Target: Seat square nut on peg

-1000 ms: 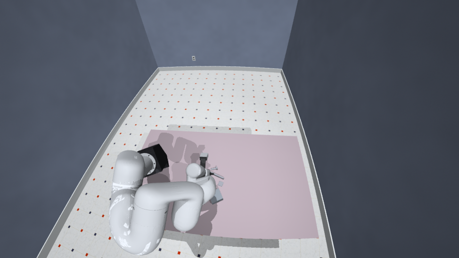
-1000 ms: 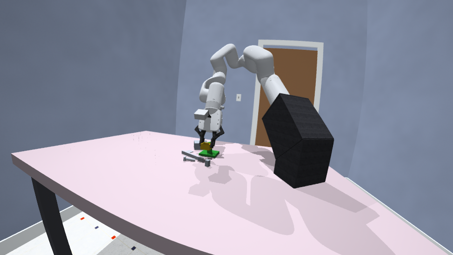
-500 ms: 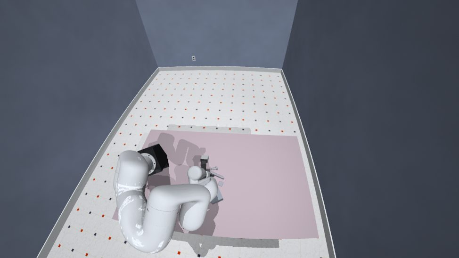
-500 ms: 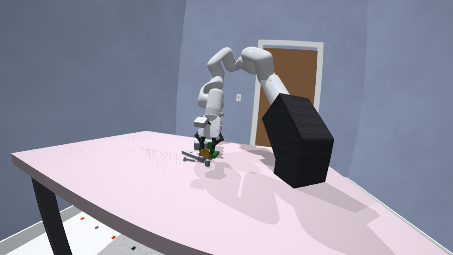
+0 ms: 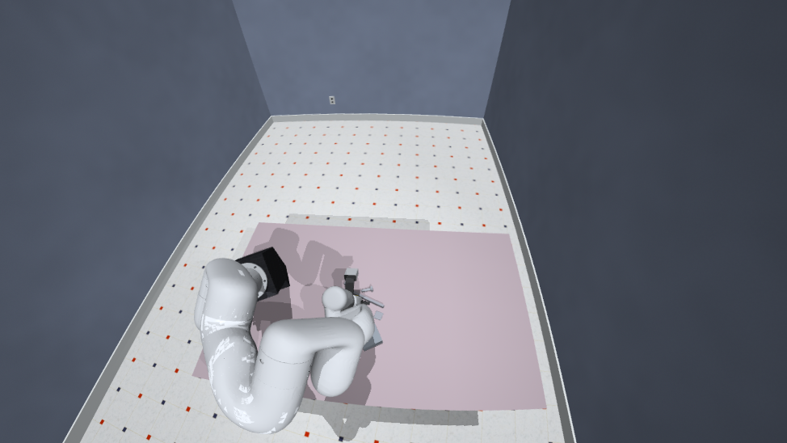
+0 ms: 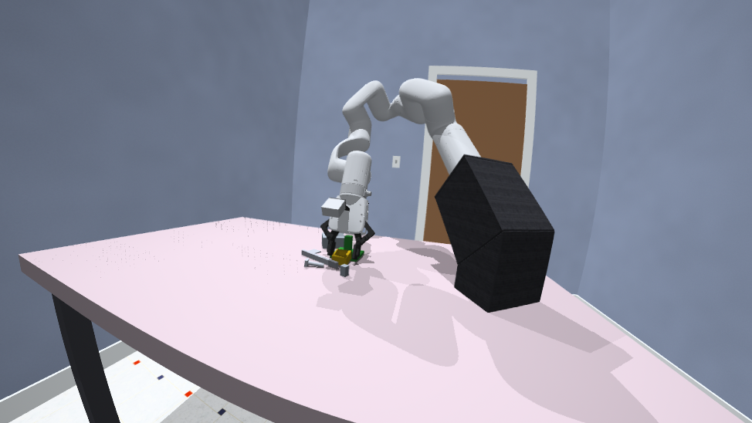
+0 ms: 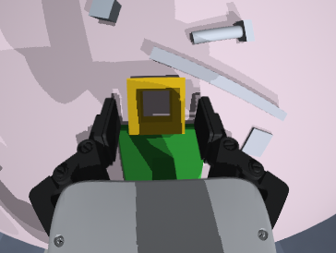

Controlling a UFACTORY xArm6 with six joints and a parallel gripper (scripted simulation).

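My hand is 6 cm short of the long bar, 2 cm above it and 1 cm to the right of it. From my hand the other things lie so: small plate (9 cm ahead, 6 cm to the right, 3 cm below); then bolt (7 cm ahead, 5 cm to the left, 2 cm below); then grey block (14 cm to the right, 5 cm ahead, 1 cm below).
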